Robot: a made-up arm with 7 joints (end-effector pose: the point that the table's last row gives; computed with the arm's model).
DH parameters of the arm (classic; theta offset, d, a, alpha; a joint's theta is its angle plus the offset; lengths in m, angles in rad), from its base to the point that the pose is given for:
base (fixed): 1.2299 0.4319 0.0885 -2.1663
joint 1: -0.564 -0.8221 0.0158 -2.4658
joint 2: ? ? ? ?
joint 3: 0 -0.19 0.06 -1.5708
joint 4: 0.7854 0 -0.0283 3.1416
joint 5: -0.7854 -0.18 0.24 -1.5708
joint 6: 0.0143 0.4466 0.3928 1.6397
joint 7: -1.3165 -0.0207 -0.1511 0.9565
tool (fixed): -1.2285 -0.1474 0 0
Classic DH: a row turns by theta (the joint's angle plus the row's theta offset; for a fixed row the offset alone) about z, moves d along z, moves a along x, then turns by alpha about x.
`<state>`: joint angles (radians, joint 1 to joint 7).
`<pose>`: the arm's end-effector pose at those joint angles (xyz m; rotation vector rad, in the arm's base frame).
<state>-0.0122 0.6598 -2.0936 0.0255 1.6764 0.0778 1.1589</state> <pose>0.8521 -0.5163 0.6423 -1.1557 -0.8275 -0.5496</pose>
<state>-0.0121 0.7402 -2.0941 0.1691 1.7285 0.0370 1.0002</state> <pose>0.9229 -0.4412 0.5883 -0.8621 -0.9525 -0.5340</pose>
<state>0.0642 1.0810 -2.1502 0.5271 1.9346 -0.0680 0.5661</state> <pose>1.0449 -0.1781 0.4773 -0.0822 -1.1234 -0.5781</pose>
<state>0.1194 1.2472 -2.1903 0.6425 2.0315 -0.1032 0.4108</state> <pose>1.0646 -0.0695 0.4567 0.1864 -1.1388 -0.6320</pose>
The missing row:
joint 2: 1.1124 -0.391 0.02 -1.5708
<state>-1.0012 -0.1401 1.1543 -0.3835 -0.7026 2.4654 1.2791</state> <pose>-0.3818 -0.3089 0.6445 -1.7203 0.6144 -0.4707</pose>
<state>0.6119 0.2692 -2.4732 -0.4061 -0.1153 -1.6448 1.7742</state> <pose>0.6848 0.1225 0.3579 -0.9855 -0.4260 1.8820</pose>
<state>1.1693 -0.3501 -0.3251 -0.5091 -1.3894 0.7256 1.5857</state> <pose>0.4278 0.6874 0.1736 -0.2711 -1.7134 1.4785</pose>
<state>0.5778 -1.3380 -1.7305 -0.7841 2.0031 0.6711 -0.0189</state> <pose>0.3329 0.7773 1.3257 1.5782 1.0127 -1.3970</pose>
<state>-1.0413 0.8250 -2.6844 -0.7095 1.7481 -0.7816 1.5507</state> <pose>0.6624 -0.3074 0.2970 -0.9723 -0.5065 1.1034</pose>
